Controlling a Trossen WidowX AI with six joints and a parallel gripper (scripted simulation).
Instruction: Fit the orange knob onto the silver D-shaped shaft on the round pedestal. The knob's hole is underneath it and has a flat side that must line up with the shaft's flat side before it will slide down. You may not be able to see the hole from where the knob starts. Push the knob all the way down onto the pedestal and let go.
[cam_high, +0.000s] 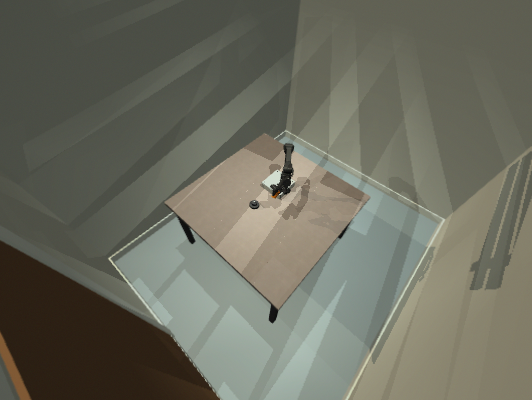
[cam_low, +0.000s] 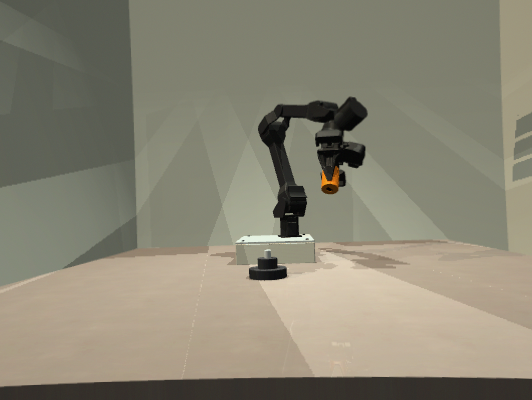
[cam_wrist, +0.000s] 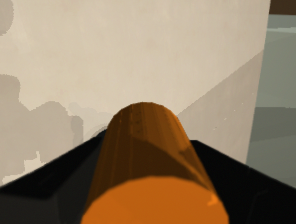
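Right now the orange knob is 20 mm behind my gripper tip, 10 mm to the left of it and 30 mm above it. The rest, counted from my gripper tip: round pedestal 40 mm ahead, 160 mm to the right, 170 mm below.
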